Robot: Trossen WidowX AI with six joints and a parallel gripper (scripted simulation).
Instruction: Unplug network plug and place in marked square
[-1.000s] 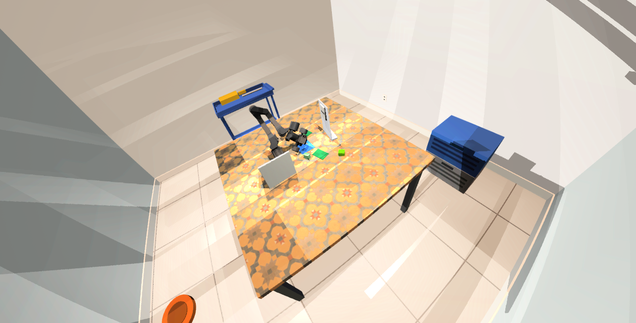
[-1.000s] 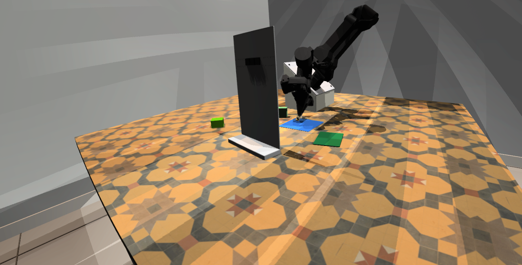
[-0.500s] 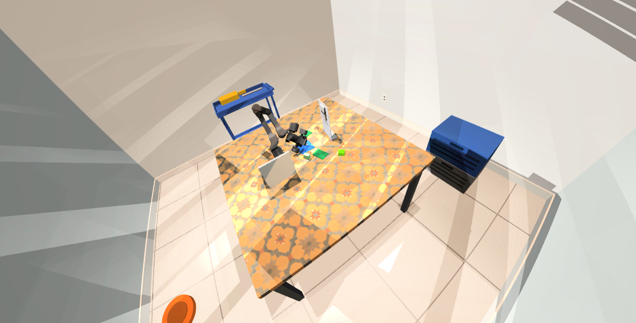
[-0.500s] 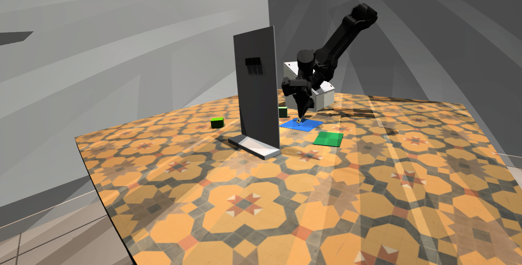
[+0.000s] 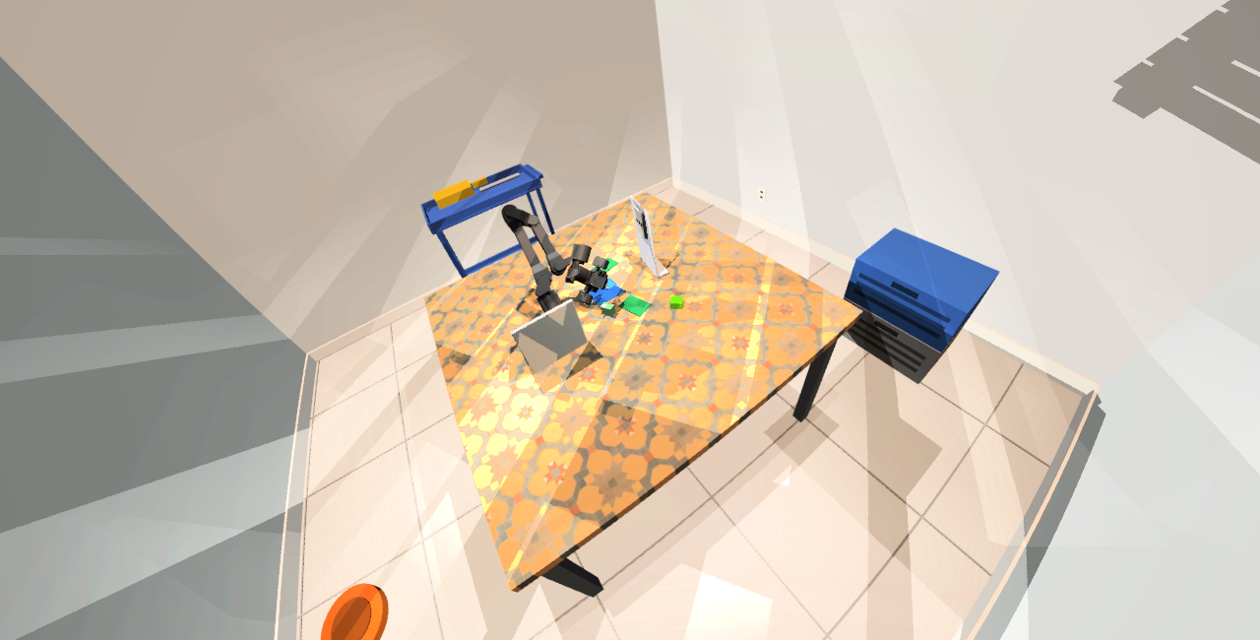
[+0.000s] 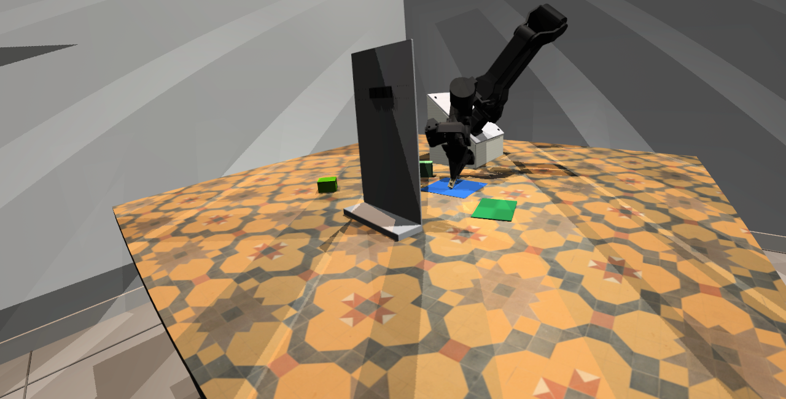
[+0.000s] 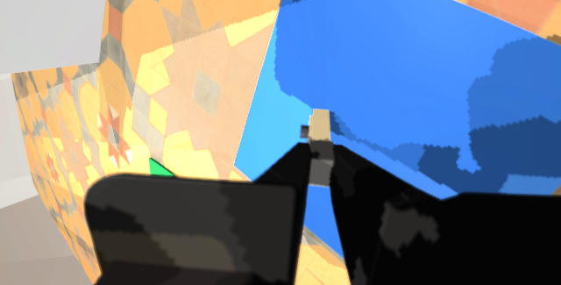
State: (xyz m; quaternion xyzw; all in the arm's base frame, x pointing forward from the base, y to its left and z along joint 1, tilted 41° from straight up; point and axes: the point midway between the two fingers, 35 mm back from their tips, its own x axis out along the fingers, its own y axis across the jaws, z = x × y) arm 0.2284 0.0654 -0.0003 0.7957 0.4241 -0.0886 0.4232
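Now: the network plug 1 cm ahead of my gripper tip. The rest, counted from my gripper tip: green square: 9 cm ahead, 13 cm to the left, 2 cm below; yellowish tab: 1 cm ahead, 1 cm below; blue square: 1 cm behind, 2 cm below.
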